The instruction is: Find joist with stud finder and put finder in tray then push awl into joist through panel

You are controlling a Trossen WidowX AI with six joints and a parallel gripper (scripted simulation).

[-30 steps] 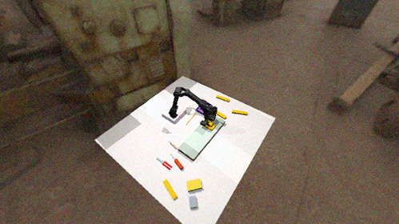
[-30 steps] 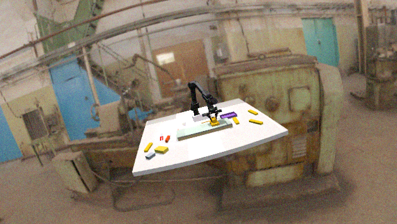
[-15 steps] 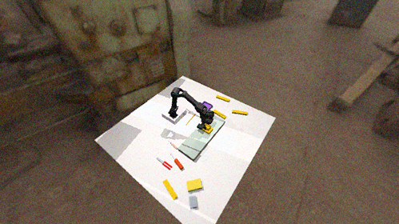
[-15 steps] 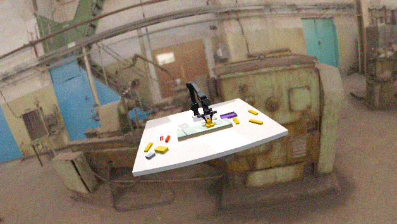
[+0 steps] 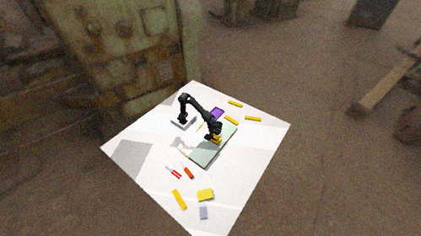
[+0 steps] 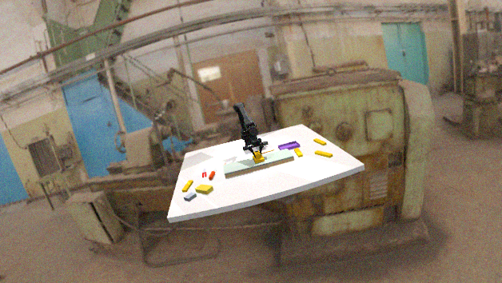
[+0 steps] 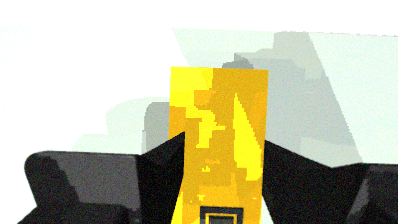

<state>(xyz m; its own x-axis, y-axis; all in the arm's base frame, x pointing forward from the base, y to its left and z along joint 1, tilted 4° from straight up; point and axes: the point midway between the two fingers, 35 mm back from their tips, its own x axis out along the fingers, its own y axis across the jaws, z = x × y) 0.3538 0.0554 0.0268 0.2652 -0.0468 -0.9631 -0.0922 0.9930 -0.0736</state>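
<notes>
Now: the flat purple tray 23 cm behind my gripper tip, 27 cm to the left of it and 5 cm below it. Also, from my gripper tip: awl: 16 cm behind, 27 cm to the right, 6 cm below; thin pencil-like stick: 24 cm behind, 6 cm to the left, 6 cm below; yellow stud finder: 2 cm behind, 2 cm above.
</notes>
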